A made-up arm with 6 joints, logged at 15 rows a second.
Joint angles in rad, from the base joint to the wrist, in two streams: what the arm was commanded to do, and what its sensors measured. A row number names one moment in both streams.
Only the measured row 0 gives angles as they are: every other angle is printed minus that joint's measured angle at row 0.
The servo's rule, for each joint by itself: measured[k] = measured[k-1] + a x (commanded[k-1-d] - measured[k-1]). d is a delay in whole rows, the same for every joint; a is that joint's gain. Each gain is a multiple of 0.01, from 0.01 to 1. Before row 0 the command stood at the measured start. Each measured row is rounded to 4 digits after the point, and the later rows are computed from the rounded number. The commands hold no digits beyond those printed.
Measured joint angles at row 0:
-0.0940 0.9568 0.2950 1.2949 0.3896 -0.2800
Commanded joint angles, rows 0 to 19:
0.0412 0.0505 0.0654 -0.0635 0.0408 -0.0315
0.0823 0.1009 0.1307 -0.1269 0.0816 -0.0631
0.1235 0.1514 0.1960 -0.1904 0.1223 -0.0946
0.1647 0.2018 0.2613 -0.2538 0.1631 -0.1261
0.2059 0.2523 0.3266 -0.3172 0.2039 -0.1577
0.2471 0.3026 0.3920 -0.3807 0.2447 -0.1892
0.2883 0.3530 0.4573 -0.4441 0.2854 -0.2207
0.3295 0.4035 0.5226 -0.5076 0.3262 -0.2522
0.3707 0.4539 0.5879 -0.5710 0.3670 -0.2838
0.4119 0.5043 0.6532 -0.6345 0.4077 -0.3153
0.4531 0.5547 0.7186 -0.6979 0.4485 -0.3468
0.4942 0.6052 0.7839 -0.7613 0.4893 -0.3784
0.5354 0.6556 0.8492 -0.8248 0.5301 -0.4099
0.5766 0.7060 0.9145 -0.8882 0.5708 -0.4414
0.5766 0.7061 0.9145 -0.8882 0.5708 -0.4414
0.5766 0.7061 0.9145 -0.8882 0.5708 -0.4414
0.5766 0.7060 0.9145 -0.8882 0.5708 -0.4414
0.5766 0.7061 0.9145 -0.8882 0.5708 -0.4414
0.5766 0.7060 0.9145 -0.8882 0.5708 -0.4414
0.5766 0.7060 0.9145 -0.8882 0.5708 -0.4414
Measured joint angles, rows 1 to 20:
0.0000 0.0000 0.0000 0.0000 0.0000 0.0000
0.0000 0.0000 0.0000 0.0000 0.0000 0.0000
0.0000 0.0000 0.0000 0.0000 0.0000 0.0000
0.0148 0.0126 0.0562 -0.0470 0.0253 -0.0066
0.0391 0.0347 0.1203 -0.1061 0.0602 -0.0185
0.0695 0.0639 0.1854 -0.1685 0.0987 -0.0345
0.1038 0.0984 0.2507 -0.2316 0.1386 -0.0537
0.1406 0.1369 0.3160 -0.2949 0.1791 -0.0755
0.1789 0.1783 0.3814 -0.3584 0.2198 -0.0994
0.2183 0.2220 0.4467 -0.4218 0.2605 -0.1249
0.2583 0.2674 0.5120 -0.4853 0.3012 -0.1516
0.2988 0.3140 0.5773 -0.5487 0.3420 -0.1794
0.3395 0.3616 0.6426 -0.6122 0.3827 -0.2079
0.3804 0.4099 0.7080 -0.6756 0.4235 -0.2371
0.4214 0.4587 0.7733 -0.7390 0.4643 -0.2668
0.4624 0.5079 0.8386 -0.8025 0.5051 -0.2969
0.5035 0.5574 0.9039 -0.8659 0.5458 -0.3272
0.5298 0.5946 0.9130 -0.8824 0.5613 -0.3512
0.5466 0.6225 0.9143 -0.8867 0.5672 -0.3701
0.5574 0.6434 0.9145 -0.8878 0.5694 -0.3851
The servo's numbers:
d 3
a 0.36 0.25 0.86 0.74 0.62 0.21

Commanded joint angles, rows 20 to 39:
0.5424 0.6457 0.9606 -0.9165 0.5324 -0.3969
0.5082 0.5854 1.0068 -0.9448 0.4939 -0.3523
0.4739 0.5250 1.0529 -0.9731 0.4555 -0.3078
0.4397 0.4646 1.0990 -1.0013 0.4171 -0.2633
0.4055 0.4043 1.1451 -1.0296 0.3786 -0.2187
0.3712 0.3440 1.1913 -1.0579 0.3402 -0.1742
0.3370 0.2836 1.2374 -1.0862 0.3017 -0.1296
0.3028 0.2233 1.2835 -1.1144 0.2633 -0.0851
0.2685 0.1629 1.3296 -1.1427 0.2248 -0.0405
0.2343 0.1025 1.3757 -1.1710 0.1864 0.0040
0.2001 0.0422 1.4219 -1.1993 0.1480 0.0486
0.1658 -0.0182 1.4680 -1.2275 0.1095 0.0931
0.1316 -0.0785 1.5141 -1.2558 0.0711 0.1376
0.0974 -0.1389 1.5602 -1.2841 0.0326 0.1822
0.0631 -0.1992 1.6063 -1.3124 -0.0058 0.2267
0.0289 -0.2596 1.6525 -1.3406 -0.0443 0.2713
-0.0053 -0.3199 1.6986 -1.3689 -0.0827 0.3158
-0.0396 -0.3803 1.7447 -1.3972 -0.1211 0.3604
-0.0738 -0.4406 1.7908 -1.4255 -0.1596 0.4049
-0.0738 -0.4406 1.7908 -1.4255 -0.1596 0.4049
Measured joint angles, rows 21 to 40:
0.5643 0.6591 0.9145 -0.8881 0.5703 -0.3969
0.5687 0.6708 0.9145 -0.8882 0.5706 -0.4062
0.5715 0.6796 0.9145 -0.8882 0.5707 -0.4136
0.5610 0.6711 0.9541 -0.9091 0.5470 -0.4101
0.5420 0.6497 0.9994 -0.9355 0.5141 -0.3980
0.5175 0.6185 1.0454 -0.9633 0.4778 -0.3791
0.4895 0.5800 1.0915 -0.9914 0.4402 -0.3548
0.4593 0.5361 1.1376 -1.0197 0.4020 -0.3262
0.4276 0.4881 1.1838 -1.0480 0.3637 -0.2943
0.3950 0.4370 1.2299 -1.0763 0.3253 -0.2597
0.3618 0.3836 1.2760 -1.1045 0.2869 -0.2230
0.3282 0.3284 1.3221 -1.1328 0.2484 -0.1847
0.2944 0.2719 1.3682 -1.1611 0.2100 -0.1451
0.2605 0.2145 1.4144 -1.1894 0.1716 -0.1044
0.2264 0.1563 1.4605 -1.2176 0.1331 -0.0629
0.1923 0.0976 1.5066 -1.2459 0.0947 -0.0208
0.1581 0.0385 1.5527 -1.2742 0.0562 0.0218
0.1239 -0.0209 1.5988 -1.3025 0.0178 0.0648
0.0897 -0.0806 1.6450 -1.3307 -0.0207 0.1082
0.0555 -0.1404 1.6911 -1.3590 -0.0591 0.1518

